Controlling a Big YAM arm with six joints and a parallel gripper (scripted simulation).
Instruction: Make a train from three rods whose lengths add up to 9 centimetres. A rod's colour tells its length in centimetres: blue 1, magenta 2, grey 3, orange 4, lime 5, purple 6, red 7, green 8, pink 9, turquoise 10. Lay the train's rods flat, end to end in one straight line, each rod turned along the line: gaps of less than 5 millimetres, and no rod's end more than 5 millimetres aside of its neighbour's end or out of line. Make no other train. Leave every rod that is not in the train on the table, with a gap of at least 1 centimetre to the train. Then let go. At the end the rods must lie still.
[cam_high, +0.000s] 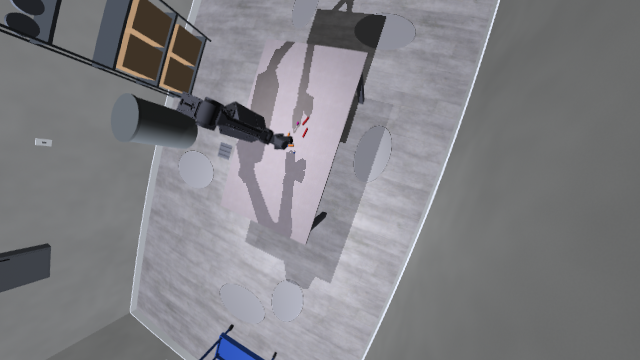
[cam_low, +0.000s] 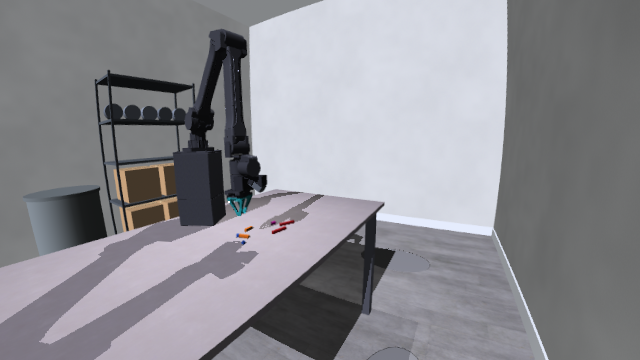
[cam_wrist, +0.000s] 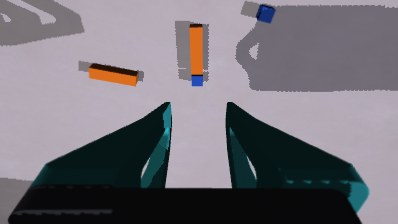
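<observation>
Right now the magenta rod is 2 cm behind my hand, 17 cm to the left of it and 10 cm below it.
</observation>
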